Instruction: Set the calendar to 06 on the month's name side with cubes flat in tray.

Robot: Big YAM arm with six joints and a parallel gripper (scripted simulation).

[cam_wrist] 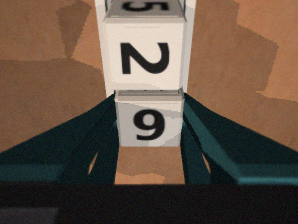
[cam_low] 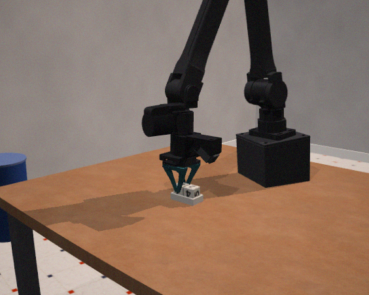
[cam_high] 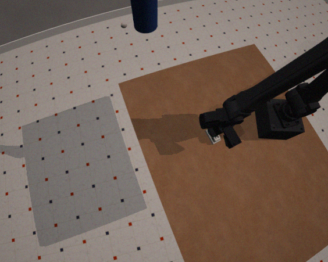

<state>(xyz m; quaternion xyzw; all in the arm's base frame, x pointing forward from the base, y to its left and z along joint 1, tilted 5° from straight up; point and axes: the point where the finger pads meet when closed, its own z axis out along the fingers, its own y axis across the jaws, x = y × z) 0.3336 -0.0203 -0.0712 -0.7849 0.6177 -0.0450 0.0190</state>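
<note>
My gripper is now 10 mm above the white digit cube. The rest, counted from my hand: white tray: 10 mm behind, 20 mm to the left, 20 mm below.
</note>
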